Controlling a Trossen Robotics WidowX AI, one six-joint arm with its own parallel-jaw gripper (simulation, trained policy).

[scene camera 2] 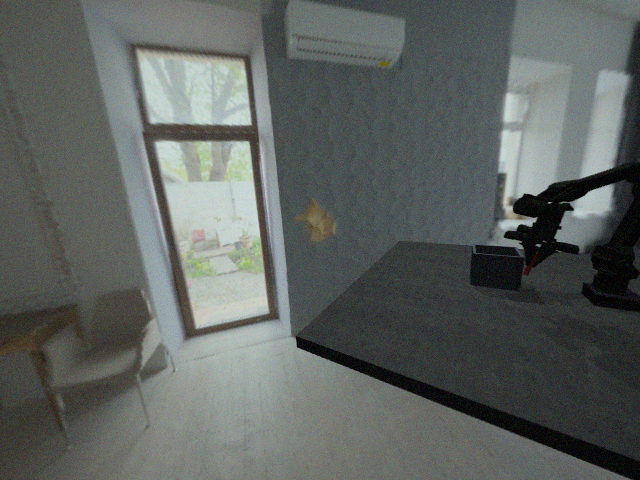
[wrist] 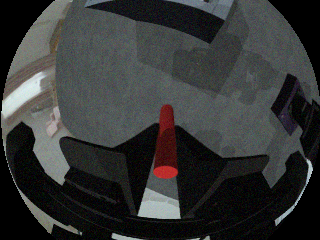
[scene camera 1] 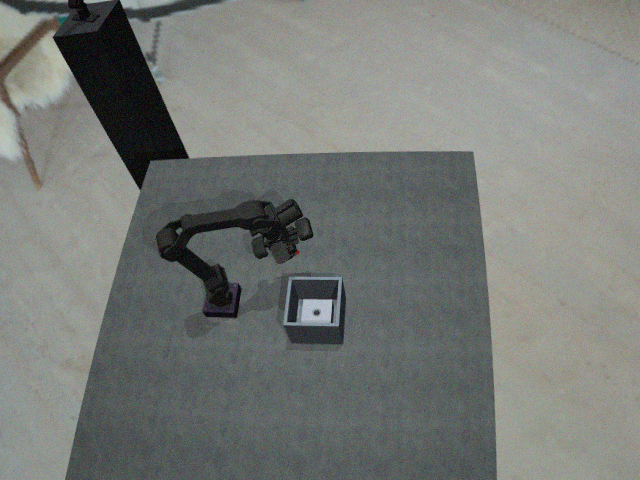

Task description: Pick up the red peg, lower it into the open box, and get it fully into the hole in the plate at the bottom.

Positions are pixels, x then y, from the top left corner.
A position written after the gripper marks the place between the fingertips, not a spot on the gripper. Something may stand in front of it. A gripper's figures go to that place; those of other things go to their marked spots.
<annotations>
The gripper [scene camera 2: 530, 266]: 105 cm from the lens. A grey box [scene camera 2: 501, 267]: 115 cm from the lens.
</annotations>
